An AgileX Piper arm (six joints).
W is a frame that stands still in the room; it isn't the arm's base.
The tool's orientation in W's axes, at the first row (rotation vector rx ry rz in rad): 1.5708 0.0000 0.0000
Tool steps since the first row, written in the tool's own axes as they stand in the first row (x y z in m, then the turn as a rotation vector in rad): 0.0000 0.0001 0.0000 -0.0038 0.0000 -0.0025; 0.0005 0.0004 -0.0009 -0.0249 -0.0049 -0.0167; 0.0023 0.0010 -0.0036 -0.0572 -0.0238 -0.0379; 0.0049 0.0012 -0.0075 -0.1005 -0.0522 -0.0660; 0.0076 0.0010 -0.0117 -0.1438 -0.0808 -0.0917; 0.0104 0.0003 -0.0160 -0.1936 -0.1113 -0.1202; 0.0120 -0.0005 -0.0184 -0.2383 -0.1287 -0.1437; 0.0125 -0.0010 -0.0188 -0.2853 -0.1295 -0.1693; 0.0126 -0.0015 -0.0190 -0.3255 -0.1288 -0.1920
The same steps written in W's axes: 0.0000 0.0000 0.0001 -0.0038 0.0025 0.0000; 0.0005 0.0009 0.0004 -0.0249 0.0167 -0.0049; 0.0023 0.0036 0.0010 -0.0572 0.0379 -0.0238; 0.0049 0.0075 0.0012 -0.1005 0.0660 -0.0522; 0.0076 0.0117 0.0010 -0.1438 0.0917 -0.0808; 0.0104 0.0160 0.0003 -0.1936 0.1202 -0.1113; 0.0120 0.0184 -0.0005 -0.2383 0.1437 -0.1287; 0.0125 0.0188 -0.0010 -0.2853 0.1693 -0.1295; 0.0126 0.0190 -0.0015 -0.3255 0.1920 -0.1288
